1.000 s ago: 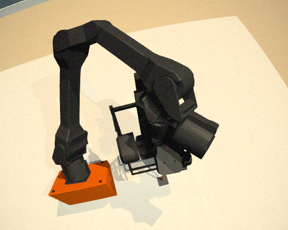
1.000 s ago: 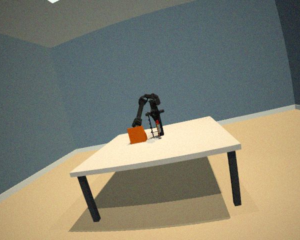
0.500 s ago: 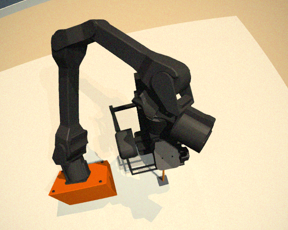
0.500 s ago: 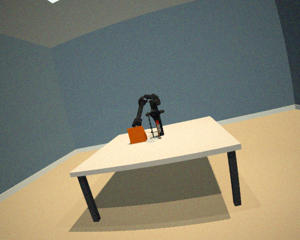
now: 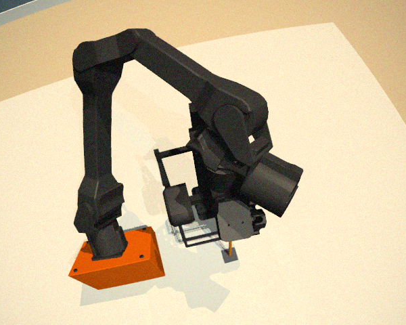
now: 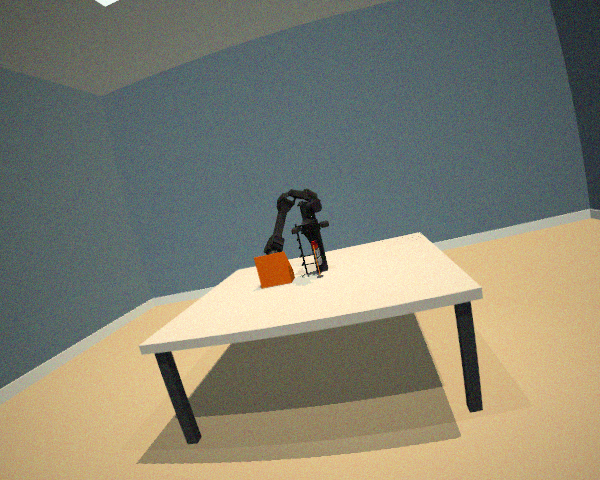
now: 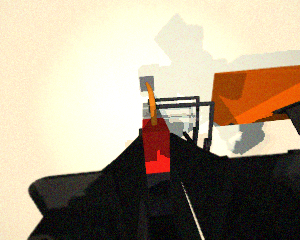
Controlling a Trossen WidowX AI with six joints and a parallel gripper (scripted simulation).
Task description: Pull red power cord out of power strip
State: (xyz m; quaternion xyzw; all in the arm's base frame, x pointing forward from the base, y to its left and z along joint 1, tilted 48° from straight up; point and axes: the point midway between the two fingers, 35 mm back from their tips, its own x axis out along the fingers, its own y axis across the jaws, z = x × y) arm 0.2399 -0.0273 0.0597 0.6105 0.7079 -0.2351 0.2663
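My gripper tip is 3 cm to the right of the red plug and 1 cm past it. From my gripper tip the other things lie so: grey block: 16 cm below, 4 cm to the right.
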